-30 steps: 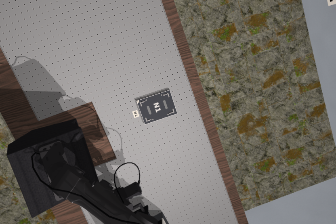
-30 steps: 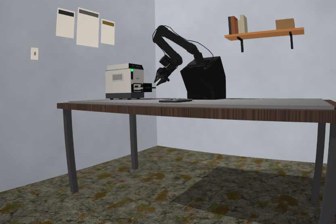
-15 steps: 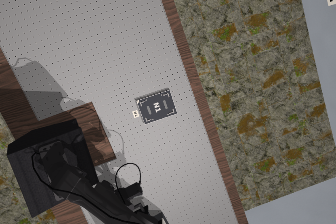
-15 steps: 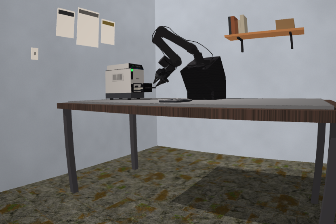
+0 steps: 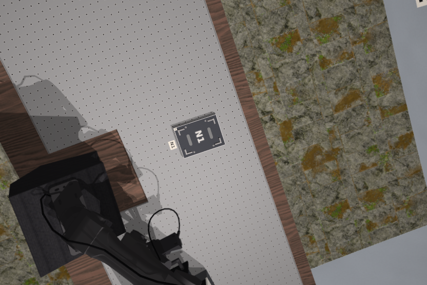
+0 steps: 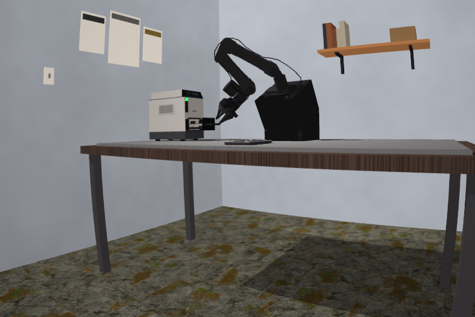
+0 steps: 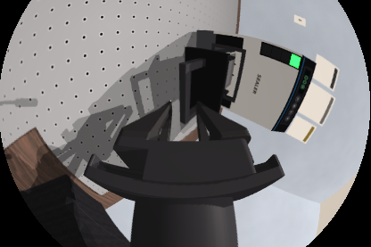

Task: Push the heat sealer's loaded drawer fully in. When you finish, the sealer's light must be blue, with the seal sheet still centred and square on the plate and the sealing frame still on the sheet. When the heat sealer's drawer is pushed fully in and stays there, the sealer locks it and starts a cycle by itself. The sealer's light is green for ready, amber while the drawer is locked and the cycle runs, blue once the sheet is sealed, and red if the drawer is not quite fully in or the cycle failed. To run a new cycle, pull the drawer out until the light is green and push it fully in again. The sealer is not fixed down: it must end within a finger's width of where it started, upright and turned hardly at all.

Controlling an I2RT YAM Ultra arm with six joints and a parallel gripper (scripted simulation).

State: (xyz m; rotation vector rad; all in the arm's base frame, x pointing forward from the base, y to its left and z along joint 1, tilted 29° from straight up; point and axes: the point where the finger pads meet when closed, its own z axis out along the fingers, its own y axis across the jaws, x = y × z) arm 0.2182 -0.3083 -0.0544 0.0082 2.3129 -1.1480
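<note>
Right now the sealer drawer is 130 mm to the right of my hand, 30 mm below it and 30 mm ahead of it. The rest, counted from my hand: label tag (380 mm to the left, 120 mm ahead, 110 mm below).
</note>
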